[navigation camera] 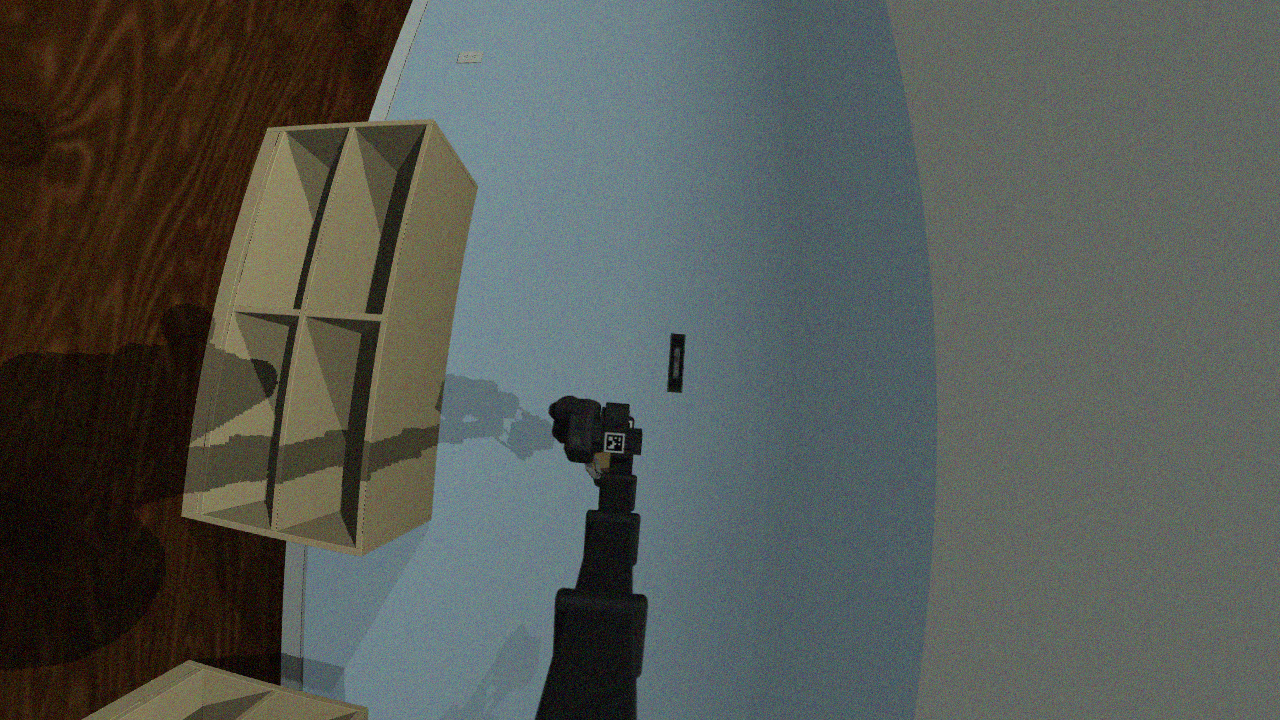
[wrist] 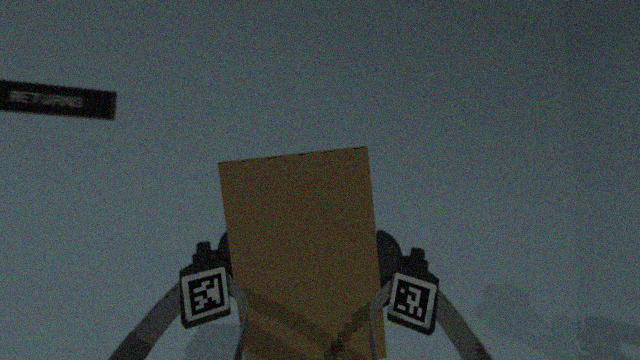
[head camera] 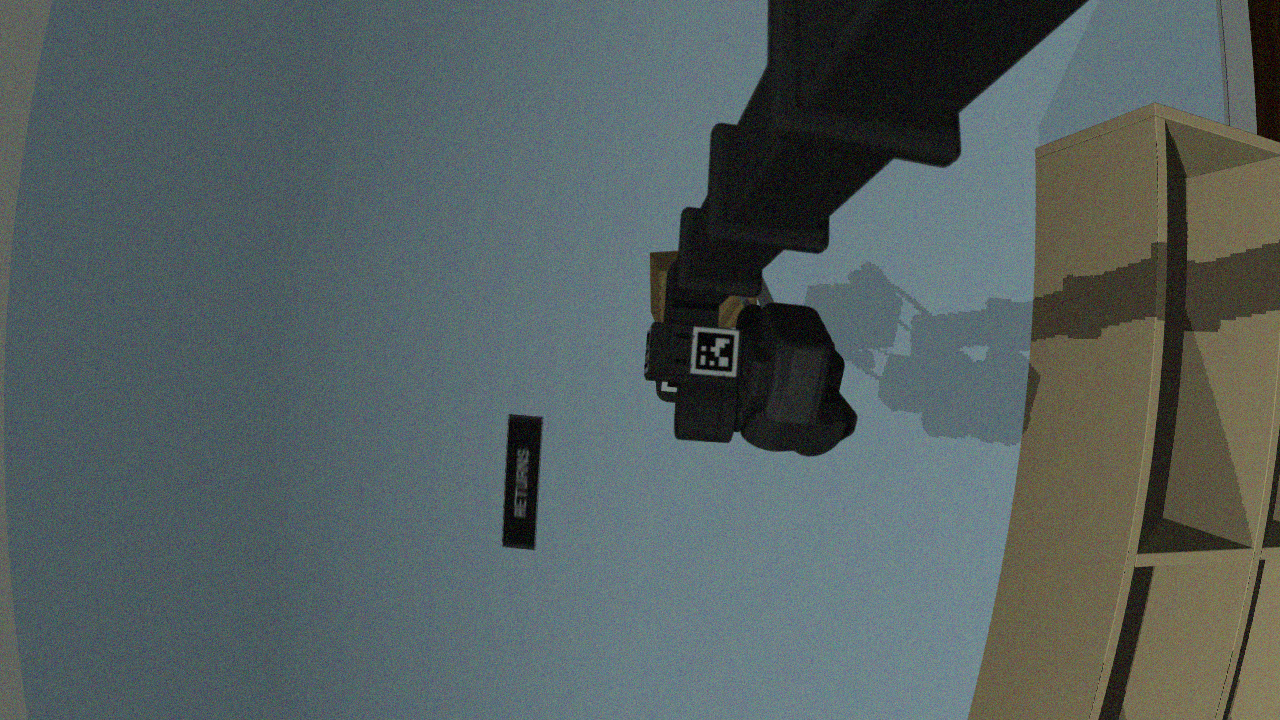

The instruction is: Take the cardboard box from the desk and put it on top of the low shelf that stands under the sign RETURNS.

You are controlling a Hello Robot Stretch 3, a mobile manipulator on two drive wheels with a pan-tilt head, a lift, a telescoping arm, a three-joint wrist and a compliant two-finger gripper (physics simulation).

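Places are measured from the robot's base along level axes (x ahead, y left, z up), in centimetres.
Pixels of known places: gripper, fingertip midpoint: [navigation camera: 605,461].
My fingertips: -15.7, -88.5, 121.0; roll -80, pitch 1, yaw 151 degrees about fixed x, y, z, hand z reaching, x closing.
Observation:
For each thing: its top centre in the pictures, then the offset to it from my fingertips, as dx, dy, dz. Level surfaces: height alone.
- cardboard box, middle of its top: [head camera: 647,283] [navigation camera: 632,459] +1.7, +2.6, +5.9
- low shelf, its level: dz -60.0
- black RETURNS sign, middle of its top: [head camera: 504,481] [navigation camera: 683,363] +23.8, -48.0, +21.6
- Dark wooden floor, its level: dz -120.9
The cardboard box [head camera: 661,279] [navigation camera: 602,462] [wrist: 300,215] is in the air, partly hidden by the arm in the head view. My gripper [wrist: 311,252] is shut on it, with one fingertip against each side. The head and navigation pictures are turned sideways. The low shelf [head camera: 1087,214] [navigation camera: 422,304] stands against the wall, its top facing left in the head view and right in the navigation view. The black RETURNS sign [head camera: 522,481] [navigation camera: 676,362] [wrist: 100,104] is on the wall above it. The box appears between the heights of shelf top and sign.
Another shelf [navigation camera: 134,696] shows at the bottom left of the navigation view. The extended arm [head camera: 832,116] [navigation camera: 595,662] reaches toward the blue wall [head camera: 313,268] [navigation camera: 581,179] and casts a shadow on the wall and low shelf. Dark wooden floor [navigation camera: 134,268] lies in front of the shelves.

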